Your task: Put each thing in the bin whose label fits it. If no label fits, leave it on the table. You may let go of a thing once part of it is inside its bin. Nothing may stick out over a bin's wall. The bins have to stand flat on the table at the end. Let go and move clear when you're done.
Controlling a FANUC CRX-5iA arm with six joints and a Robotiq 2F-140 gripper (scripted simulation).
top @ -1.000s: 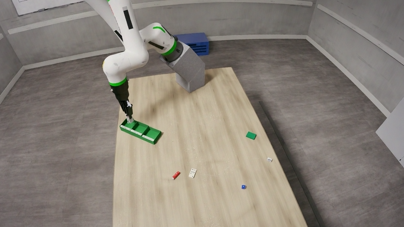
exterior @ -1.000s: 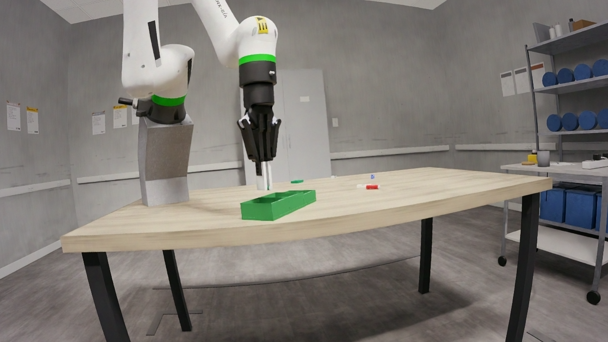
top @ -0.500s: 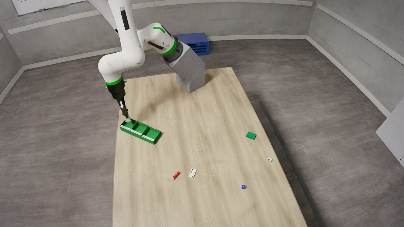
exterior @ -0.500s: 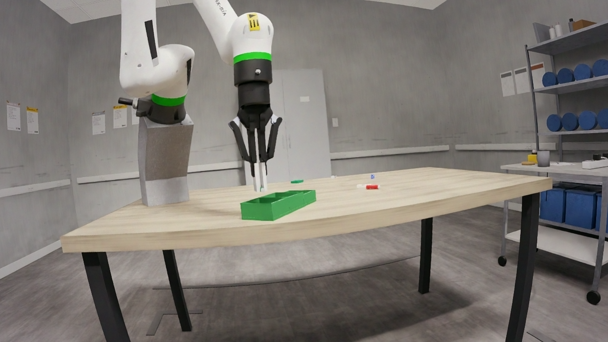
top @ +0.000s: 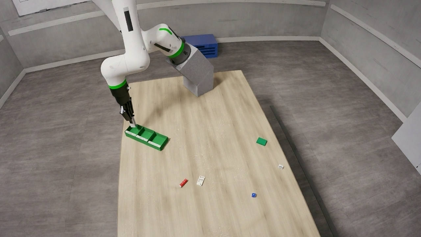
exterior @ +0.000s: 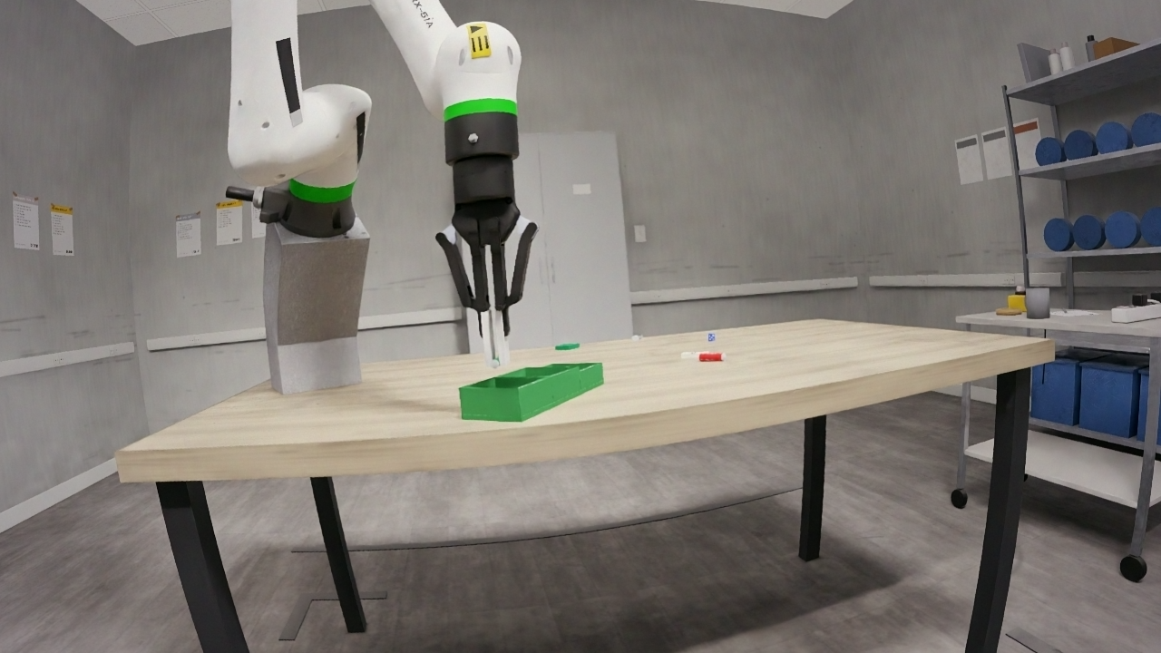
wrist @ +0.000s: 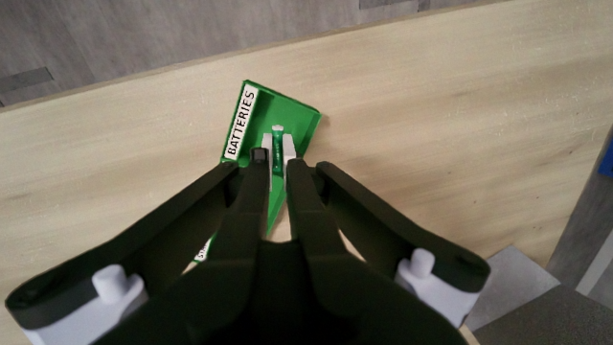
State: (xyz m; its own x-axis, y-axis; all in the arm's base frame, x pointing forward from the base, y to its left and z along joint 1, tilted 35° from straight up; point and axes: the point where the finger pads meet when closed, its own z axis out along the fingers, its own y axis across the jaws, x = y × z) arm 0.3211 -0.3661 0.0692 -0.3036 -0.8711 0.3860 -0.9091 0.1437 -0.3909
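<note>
Now: the green battery 3 cm below my hand. Also, from my hand: white domino (40 cm ahead, 30 cm to the left, 9 cm below); green three-compartment bin (8 cm below, 6 cm to the left, 6 cm ahead); red stick-like piece (40 cm ahead, 21 cm to the left, 9 cm below).
</note>
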